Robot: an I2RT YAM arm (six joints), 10 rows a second.
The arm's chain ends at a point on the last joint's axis. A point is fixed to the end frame.
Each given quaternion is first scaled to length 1.
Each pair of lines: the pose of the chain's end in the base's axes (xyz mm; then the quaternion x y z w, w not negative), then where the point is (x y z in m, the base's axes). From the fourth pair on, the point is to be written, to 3 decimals.
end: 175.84 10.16 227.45 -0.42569 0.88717 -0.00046 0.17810
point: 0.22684 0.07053 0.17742
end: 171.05 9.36 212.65 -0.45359 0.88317 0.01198 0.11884
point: 0.21240 0.07031 0.15500
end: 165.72 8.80 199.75 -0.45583 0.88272 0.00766 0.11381
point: 0.20658 0.06915 0.14113
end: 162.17 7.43 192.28 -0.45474 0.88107 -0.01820 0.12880
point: 0.206 0.066 0.134
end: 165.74 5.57 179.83 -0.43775 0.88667 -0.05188 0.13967
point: 0.215 0.059 0.121
